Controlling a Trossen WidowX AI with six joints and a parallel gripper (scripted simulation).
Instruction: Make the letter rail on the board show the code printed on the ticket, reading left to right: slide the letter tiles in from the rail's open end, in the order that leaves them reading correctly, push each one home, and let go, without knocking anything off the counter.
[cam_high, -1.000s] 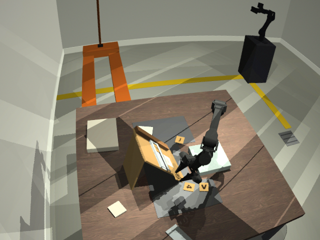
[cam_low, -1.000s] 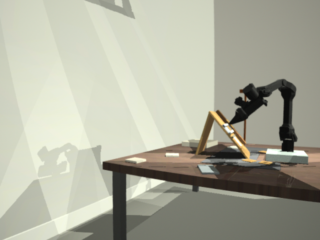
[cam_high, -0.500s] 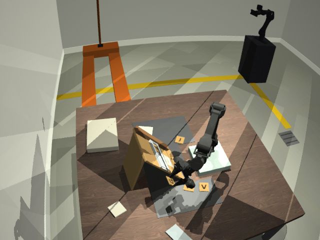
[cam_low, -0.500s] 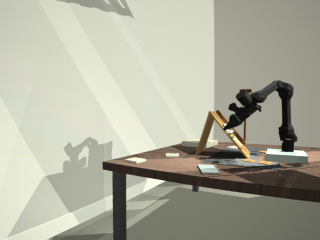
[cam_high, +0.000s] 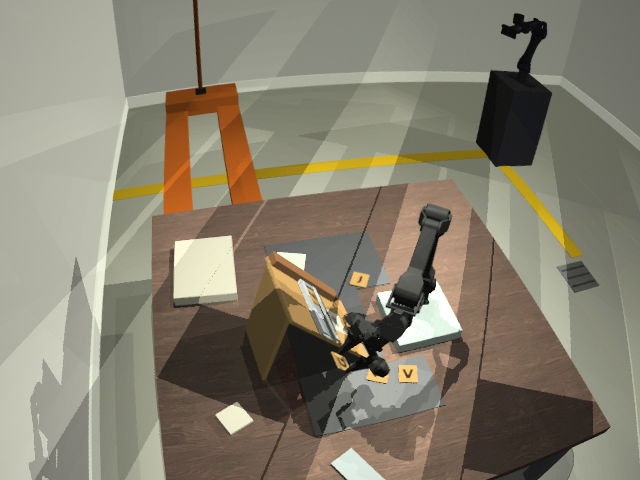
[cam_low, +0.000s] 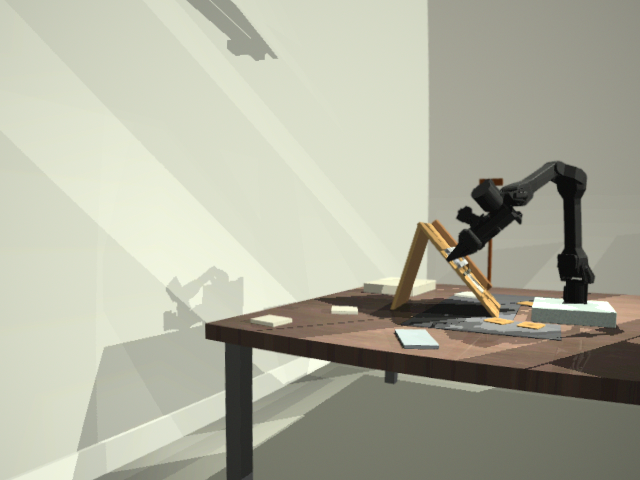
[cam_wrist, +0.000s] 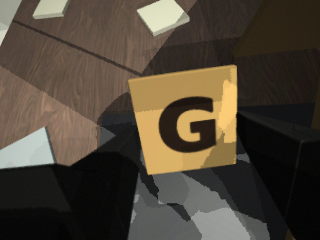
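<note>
Right now the white ticket is 30 mm behind my gripper tip, 200 mm to the right of it and 70 mm below it. Round my gripper tip: white card (40 mm ahead, 540 mm to the right, 160 mm below); grey-blue pad (260 mm to the left, 160 mm below); grey mat (120 mm behind, 250 mm to the right, 160 mm below).
</note>
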